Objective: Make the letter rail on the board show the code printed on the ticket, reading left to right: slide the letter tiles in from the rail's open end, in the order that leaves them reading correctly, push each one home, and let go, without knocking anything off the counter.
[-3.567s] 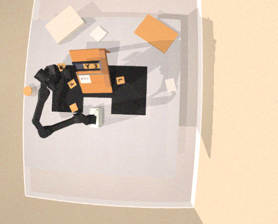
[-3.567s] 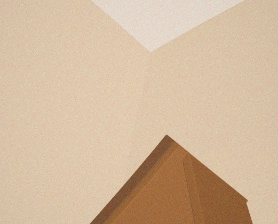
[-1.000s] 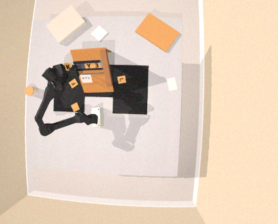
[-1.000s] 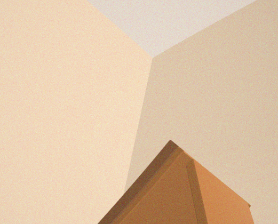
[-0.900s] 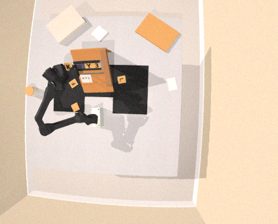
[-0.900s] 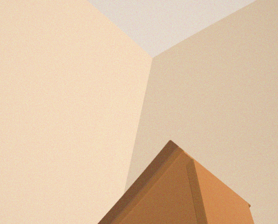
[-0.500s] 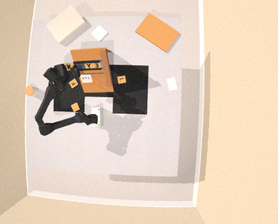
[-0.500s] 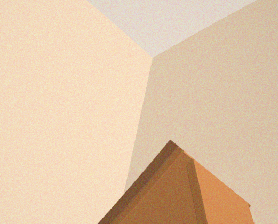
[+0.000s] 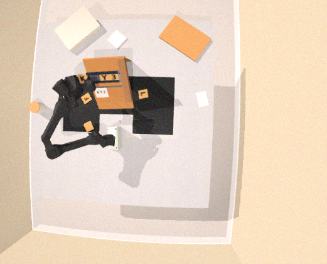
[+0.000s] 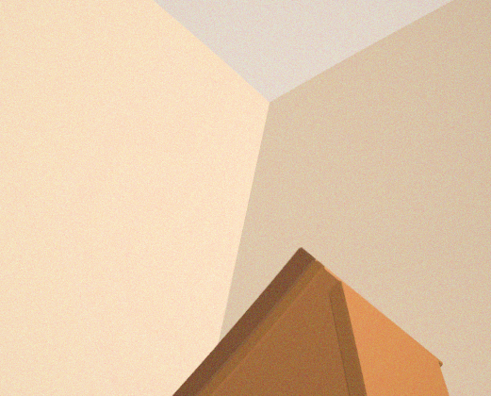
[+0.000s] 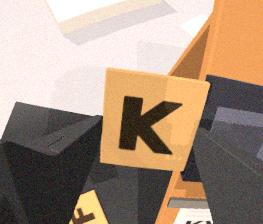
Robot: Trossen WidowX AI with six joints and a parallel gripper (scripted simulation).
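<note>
My gripper tip is 50 mm past the white ticket, 90 mm to the left of it and 80 mm above it. Round my gripper tip: f tile (90 mm behind, 50 mm to the left, 180 mm below); then black mat (140 mm behind, 180 mm to the right, 180 mm below); then k tile (right at my gripper tip).
</note>
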